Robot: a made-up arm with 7 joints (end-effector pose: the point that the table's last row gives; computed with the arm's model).
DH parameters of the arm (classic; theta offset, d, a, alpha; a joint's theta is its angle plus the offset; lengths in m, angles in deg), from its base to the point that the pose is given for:
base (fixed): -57.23 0 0.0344 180
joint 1: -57.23 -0.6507 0.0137 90
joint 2: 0 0.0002 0.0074 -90
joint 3: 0 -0.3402 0.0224 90
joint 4: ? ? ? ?
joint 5: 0 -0.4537 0.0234 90
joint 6: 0 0.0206 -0.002 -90
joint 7: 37.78 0 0.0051 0
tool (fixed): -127.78 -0.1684 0 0
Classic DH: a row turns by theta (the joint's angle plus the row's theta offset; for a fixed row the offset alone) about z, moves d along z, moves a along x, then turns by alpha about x.
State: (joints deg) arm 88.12 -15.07 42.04 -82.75 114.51 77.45 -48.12
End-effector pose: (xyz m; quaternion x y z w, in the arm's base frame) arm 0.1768 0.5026 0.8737 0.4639 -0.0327 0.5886 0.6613
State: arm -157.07 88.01 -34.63 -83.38 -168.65 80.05 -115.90
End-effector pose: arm -0.0795 0.3009 1.0489 -0.2226 -0.7782 -0.0704 0.5831
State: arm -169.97 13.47 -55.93 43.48 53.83 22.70 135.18
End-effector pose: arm -0.5503 -0.3148 1.2838 0.3850 0.7203 0.4374 0.3763
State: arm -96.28 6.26 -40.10 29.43 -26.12 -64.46 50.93
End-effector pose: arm -0.0941 0.2444 1.4777 0.0996 -0.9387 -0.0182 0.3295
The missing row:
joint 4: 0 -0.0045 0.0122 -90
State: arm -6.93 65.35 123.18 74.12 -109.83 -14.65 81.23
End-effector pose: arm 0.3992 -0.4839 1.1848 -0.8807 0.3002 0.0906 0.3550
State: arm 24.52 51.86 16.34 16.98 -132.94 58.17 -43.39
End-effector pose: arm 0.7593 -0.2775 1.1212 0.5352 -0.7096 -0.0082 0.4583
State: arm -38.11 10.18 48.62 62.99 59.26 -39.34 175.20
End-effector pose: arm 0.6549 0.0318 1.1813 0.3234 -0.8016 0.1138 0.4898
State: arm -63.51 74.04 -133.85 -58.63 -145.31 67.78 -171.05
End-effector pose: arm 0.6401 0.2910 0.4970 -0.4044 -0.4662 -0.1377 0.7747
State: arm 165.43 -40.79 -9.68 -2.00 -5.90 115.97 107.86
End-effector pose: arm 0.3413 -0.0112 1.3324 -0.0050 0.7961 0.2922 0.5299
